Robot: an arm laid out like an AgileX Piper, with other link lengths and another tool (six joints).
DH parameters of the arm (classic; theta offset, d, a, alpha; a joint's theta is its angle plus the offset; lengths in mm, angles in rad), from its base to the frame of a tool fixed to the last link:
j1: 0 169.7 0 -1.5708
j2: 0.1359 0 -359.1 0
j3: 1.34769 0 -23.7 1.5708
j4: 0 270.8 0 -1.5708
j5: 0 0 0 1.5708
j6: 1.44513 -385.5 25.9 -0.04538
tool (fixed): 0 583.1 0 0
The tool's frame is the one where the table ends.
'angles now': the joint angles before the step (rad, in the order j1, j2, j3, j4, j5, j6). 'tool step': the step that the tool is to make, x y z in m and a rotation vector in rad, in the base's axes. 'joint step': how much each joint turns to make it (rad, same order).
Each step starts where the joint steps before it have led.
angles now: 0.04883, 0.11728, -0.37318, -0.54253, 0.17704, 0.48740
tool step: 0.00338, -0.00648, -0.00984, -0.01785, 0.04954, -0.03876
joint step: -0.00003, 0.00000, -0.00001, -0.02747, 0.05929, -0.00008
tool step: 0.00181, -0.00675, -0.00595, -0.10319, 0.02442, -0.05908
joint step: 0.00002, 0.00000, 0.00001, -0.11590, 0.03635, 0.00007
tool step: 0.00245, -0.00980, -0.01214, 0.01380, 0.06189, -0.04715
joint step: 0.00004, 0.00000, -0.00001, -0.00014, 0.07904, 0.00010
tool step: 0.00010, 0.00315, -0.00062, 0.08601, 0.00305, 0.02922
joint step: -0.00002, 0.00000, 0.00003, 0.08586, -0.00010, 0.00535
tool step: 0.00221, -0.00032, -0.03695, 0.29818, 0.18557, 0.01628
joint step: 0.00001, -0.00001, -0.00003, 0.28777, 0.19140, 0.00840
